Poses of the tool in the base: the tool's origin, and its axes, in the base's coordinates. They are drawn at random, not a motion.
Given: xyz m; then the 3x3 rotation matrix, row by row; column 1 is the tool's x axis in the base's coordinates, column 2 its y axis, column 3 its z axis. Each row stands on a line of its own.
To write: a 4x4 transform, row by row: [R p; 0 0 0 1], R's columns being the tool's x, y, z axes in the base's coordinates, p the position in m. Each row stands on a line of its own. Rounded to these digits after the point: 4 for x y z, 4 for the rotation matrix.
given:
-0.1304 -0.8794 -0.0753
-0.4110 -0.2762 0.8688
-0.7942 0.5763 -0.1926
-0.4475 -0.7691 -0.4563
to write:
-0.4110 -0.2762 0.8688 -0.1304
-0.7942 0.5763 -0.1926 -0.8794
-0.4475 -0.7691 -0.4563 -0.0753
0 0 0 1

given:
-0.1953 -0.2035 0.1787
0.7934 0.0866 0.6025
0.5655 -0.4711 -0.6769
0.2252 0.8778 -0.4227
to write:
0.7934 0.0866 0.6025 -0.1953
0.5655 -0.4711 -0.6769 -0.2035
0.2252 0.8778 -0.4227 0.1787
0 0 0 1

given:
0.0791 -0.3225 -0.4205
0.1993 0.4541 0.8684
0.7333 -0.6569 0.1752
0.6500 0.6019 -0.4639
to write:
0.1993 0.4541 0.8684 0.0791
0.7333 -0.6569 0.1752 -0.3225
0.6500 0.6019 -0.4639 -0.4205
0 0 0 1

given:
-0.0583 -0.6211 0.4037
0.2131 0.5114 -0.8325
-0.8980 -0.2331 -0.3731
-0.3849 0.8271 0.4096
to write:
0.2131 0.5114 -0.8325 -0.0583
-0.8980 -0.2331 -0.3731 -0.6211
-0.3849 0.8271 0.4096 0.4037
0 0 0 1

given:
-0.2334 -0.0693 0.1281
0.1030 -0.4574 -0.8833
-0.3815 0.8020 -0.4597
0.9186 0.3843 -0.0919
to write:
0.1030 -0.4574 -0.8833 -0.2334
-0.3815 0.8020 -0.4597 -0.0693
0.9186 0.3843 -0.0919 0.1281
0 0 0 1

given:
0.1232 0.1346 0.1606
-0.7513 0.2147 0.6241
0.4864 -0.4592 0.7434
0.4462 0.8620 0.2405
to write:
-0.7513 0.2147 0.6241 0.1232
0.4864 -0.4592 0.7434 0.1346
0.4462 0.8620 0.2405 0.1606
0 0 0 1

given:
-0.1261 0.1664 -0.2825
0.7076 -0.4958 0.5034
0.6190 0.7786 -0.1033
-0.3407 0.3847 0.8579
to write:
0.7076 -0.4958 0.5034 -0.1261
0.6190 0.7786 -0.1033 0.1664
-0.3407 0.3847 0.8579 -0.2825
0 0 0 1

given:
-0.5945 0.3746 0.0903
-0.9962 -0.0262 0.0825
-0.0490 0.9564 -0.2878
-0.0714 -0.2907 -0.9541
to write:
-0.9962 -0.0262 0.0825 -0.5945
-0.0490 0.9564 -0.2878 0.3746
-0.0714 -0.2907 -0.9541 0.0903
0 0 0 1

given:
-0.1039 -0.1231 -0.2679
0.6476 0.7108 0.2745
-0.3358 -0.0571 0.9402
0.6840 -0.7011 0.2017
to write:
0.6476 0.7108 0.2745 -0.1039
-0.3358 -0.0571 0.9402 -0.1231
0.6840 -0.7011 0.2017 -0.2679
0 0 0 1

